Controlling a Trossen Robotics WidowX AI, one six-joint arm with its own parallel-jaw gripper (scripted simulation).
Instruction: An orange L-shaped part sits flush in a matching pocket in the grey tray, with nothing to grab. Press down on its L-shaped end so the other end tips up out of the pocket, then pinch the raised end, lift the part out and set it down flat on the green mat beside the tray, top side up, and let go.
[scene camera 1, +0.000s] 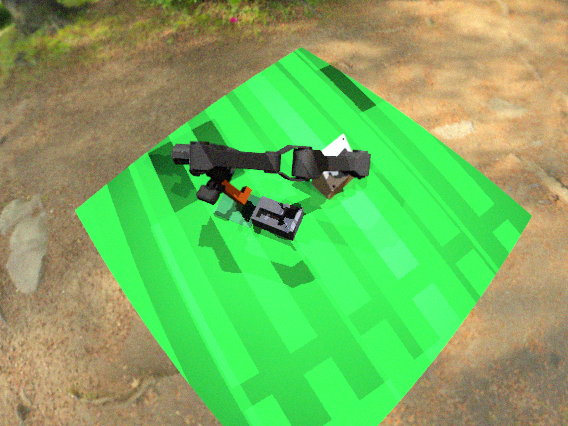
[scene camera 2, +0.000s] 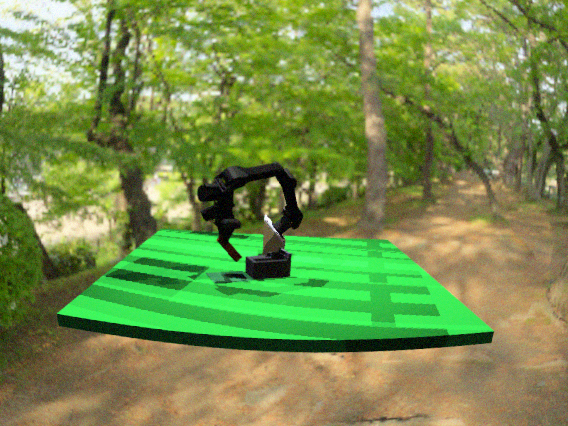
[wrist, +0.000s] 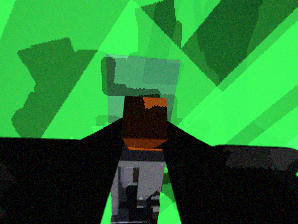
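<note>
In scene camera 1 there are the gripper (scene camera 1: 225, 187) and a pale green mat (scene camera 1: 227, 208). The wrist view shows the gripper (wrist: 143, 123) and the pale green mat (wrist: 126, 75) too. In scene camera 2 there is the gripper (scene camera 2: 223, 243). The gripper carries an orange L-shaped part.
</note>
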